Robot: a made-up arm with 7 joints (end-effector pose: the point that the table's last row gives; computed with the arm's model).
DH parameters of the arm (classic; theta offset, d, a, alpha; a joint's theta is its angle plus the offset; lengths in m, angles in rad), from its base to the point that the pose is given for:
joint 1: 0 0.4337 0 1.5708
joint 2: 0 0.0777 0 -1.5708
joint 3: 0 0.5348 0.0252 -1.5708
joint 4: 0 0.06 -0.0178 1.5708
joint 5: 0 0.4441 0 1.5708
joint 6: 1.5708 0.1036 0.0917 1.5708
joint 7: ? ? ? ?
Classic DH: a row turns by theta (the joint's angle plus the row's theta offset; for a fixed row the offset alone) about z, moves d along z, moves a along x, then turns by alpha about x.
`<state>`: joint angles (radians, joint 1 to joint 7).
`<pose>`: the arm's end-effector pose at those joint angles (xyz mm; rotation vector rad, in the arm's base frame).
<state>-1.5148 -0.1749 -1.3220 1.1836 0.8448 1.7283 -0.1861</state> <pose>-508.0 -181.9 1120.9 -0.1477 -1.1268 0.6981</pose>
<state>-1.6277 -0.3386 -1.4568 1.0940 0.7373 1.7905 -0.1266</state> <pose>-501.0 -190.6 1151.4 -0.0816 -0.9597 0.3784</pose>
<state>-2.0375 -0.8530 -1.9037 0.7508 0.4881 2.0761 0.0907</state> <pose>-525.2 -350.3 1121.5 0.4561 -0.3406 -0.3830</pose>
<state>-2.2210 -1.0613 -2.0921 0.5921 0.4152 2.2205 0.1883</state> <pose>-602.1 -423.1 1010.1 0.8574 -0.1631 -0.5323</pose>
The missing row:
joint 7: 0 0.0125 0 0
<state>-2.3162 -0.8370 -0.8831 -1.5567 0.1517 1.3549 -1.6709</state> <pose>95.0 -245.4 982.3 -0.1180 0.9814 -1.0629</pose>
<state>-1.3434 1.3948 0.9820 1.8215 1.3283 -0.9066 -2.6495</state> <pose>307.4 358.1 656.4 -0.7905 -2.6175 -0.0313</pose>
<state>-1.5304 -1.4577 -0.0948 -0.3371 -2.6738 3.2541 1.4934</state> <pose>122.5 -821.0 663.3 2.7444 0.3527 0.4940</pose>
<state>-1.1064 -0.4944 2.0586 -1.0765 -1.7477 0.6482 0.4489</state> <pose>-314.5 -640.3 979.6 -0.5227 2.4205 -1.7744</pose>
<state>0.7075 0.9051 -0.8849 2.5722 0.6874 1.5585 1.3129</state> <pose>190.7 -300.8 631.0 -0.6550 1.7082 -0.1295</pose>
